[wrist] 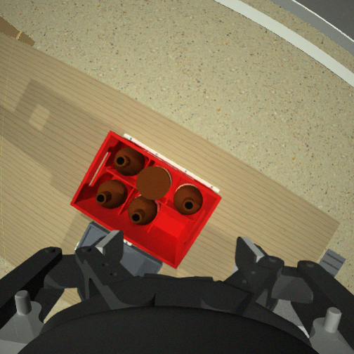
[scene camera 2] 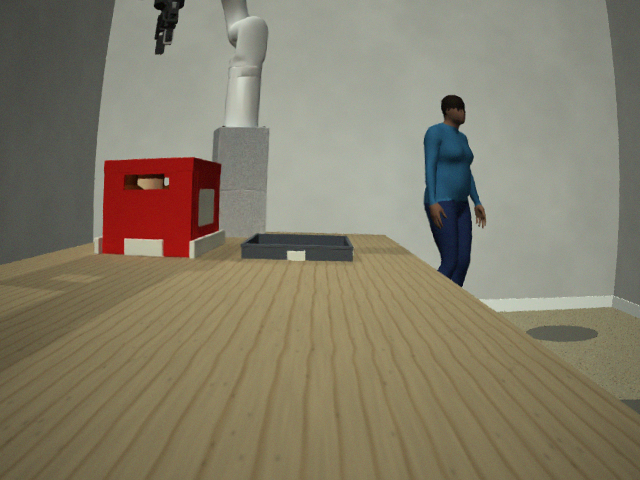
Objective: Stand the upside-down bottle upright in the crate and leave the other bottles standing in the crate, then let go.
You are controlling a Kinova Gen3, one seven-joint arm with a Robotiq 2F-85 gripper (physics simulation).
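Seen in the pictures: gripper, fingertip midpoint: (scene camera 2: pixel 163 49); arm's base, origin of the base link: (scene camera 2: pixel 240 128).
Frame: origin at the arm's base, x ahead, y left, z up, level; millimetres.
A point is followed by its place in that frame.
Note:
The red crate (scene camera 2: pixel 147 217) {x 535, y -73, z -213 mm} (wrist: pixel 202 222) stands on the wooden table. In the wrist view the upside-down bottle (wrist: pixel 153 183) shows its round flat brown base, in the middle compartment of the row by the white strip. Four brown bottles (wrist: pixel 130 161) (wrist: pixel 111 194) (wrist: pixel 143 209) (wrist: pixel 188 200) show their open necks upward in other compartments. The compartment at the lower right corner is empty. In the scene view a tan part shows through the crate's handle slot; I cannot tell whose. My gripper (scene camera 2: pixel 161 50) {x 336, y -137, z 162 mm} (wrist: pixel 179 246) is open and empty, high above the crate.
A low dark grey tray (scene camera 2: pixel 268 252) {x 511, y 150, z -270 mm} (wrist: pixel 137 260) lies beside the crate. White strips (scene camera 2: pixel 209 242) {x 419, y 22, z -265 mm} (wrist: pixel 170 162) run along the crate's base. The grey arm pedestal (scene camera 2: pixel 241 170) {x 59, y 19, z -114 mm} stands behind the table (scene camera 2: pixel 320 361) {x 1133, y 264, z -282 mm}. A person in blue (scene camera 2: pixel 449 160) stands beyond the table's right edge.

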